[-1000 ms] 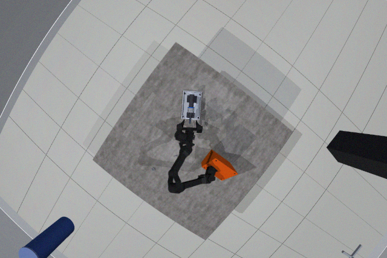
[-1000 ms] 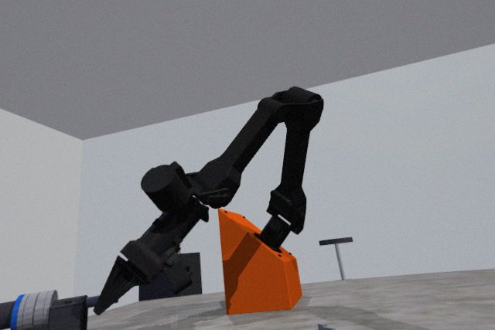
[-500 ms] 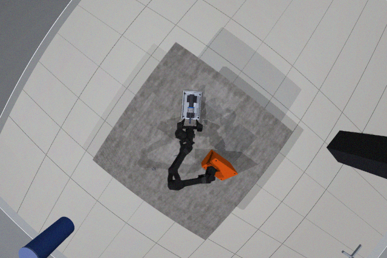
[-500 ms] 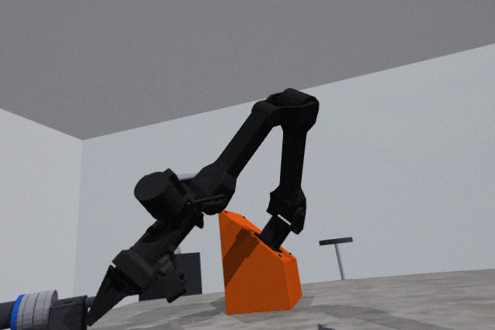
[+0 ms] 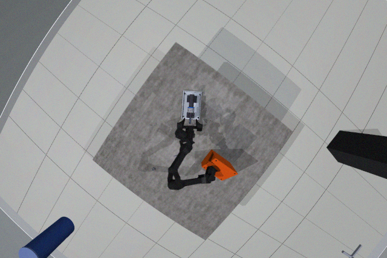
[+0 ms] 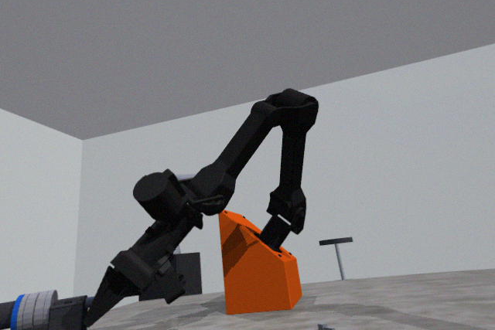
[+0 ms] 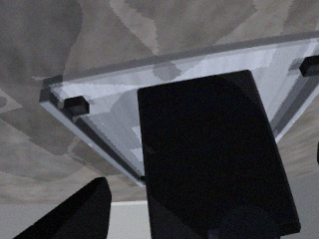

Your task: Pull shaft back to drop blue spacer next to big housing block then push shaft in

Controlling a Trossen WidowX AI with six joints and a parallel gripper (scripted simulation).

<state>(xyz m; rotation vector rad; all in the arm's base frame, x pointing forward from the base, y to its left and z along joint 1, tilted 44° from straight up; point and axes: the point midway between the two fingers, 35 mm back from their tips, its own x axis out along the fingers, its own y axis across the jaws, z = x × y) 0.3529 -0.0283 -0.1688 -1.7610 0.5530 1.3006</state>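
The thin shaft lies 3 cm to the right of my gripper tip, 3 cm ahead of it and 2 cm above it. Also, from my gripper tip: blue spacer 7 cm to the right, 6 cm ahead, 2 cm above; silver ring 5 cm to the right, 4 cm ahead, 2 cm above.
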